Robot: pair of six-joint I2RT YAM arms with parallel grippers.
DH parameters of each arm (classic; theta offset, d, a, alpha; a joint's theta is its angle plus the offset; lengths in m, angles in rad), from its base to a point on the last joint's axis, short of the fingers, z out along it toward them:
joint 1: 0 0.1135 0.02 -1.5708
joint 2: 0 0 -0.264 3.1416
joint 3: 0.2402 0 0.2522 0
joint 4: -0.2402 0 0.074 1.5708
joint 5: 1.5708 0 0 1.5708
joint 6: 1.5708 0.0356 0 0
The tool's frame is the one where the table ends.
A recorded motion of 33 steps. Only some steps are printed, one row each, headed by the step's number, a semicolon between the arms.
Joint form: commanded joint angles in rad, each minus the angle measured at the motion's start. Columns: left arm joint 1, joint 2, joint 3, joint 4, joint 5, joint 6; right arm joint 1, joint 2, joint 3, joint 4, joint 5, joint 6.
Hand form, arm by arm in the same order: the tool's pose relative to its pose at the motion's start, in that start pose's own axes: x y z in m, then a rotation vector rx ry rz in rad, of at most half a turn. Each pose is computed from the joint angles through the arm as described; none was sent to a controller.
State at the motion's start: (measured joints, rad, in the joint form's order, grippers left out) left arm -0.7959 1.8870 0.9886 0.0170 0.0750 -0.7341; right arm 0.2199 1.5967 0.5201 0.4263 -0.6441 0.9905
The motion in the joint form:
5: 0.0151 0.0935 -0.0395 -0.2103 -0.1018 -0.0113; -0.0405 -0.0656 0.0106 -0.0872 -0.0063 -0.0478
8: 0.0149 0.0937 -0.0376 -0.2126 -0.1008 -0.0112; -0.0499 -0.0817 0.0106 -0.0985 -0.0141 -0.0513
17: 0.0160 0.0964 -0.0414 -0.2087 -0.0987 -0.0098; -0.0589 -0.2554 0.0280 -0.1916 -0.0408 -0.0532
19: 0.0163 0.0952 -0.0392 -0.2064 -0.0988 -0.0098; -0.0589 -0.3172 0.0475 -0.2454 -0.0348 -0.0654
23: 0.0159 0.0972 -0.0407 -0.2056 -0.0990 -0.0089; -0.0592 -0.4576 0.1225 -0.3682 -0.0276 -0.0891
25: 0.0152 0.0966 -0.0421 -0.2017 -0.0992 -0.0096; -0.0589 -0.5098 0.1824 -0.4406 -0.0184 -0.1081
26: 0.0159 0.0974 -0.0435 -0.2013 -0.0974 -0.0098; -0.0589 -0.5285 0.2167 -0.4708 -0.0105 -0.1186
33: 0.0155 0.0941 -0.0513 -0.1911 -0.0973 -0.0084; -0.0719 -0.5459 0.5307 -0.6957 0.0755 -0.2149
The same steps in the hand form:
5: 0.0361 0.0463 0.0196 -0.3113 0.1804 -0.0326; -0.0062 0.0051 -0.0149 0.0096 -0.0247 -0.0215
8: 0.0358 0.0460 0.0196 -0.3108 0.1816 -0.0326; -0.0073 0.0066 -0.0187 0.0035 -0.0286 -0.0234
17: 0.0368 0.0473 0.0203 -0.3113 0.1847 -0.0326; -0.0054 0.0384 -0.0458 -0.0719 -0.0593 -0.0834
19: 0.0357 0.0465 0.0201 -0.3077 0.1803 -0.0326; -0.0044 0.0513 -0.0561 -0.0853 -0.0774 -0.1127
23: 0.0365 0.0471 0.0206 -0.3094 0.1825 -0.0315; -0.0023 0.0884 -0.0850 -0.1377 -0.1280 -0.1941
25: 0.0366 0.0469 0.0206 -0.3073 0.1802 -0.0314; -0.0020 0.1091 -0.1002 -0.1562 -0.1557 -0.2370
26: 0.0370 0.0474 0.0207 -0.3074 0.1824 -0.0326; -0.0025 0.1199 -0.1077 -0.1652 -0.1741 -0.2608
33: 0.0378 0.0479 0.0203 -0.3033 0.1786 -0.0307; -0.0142 0.1946 -0.1580 -0.1685 -0.3198 -0.4033

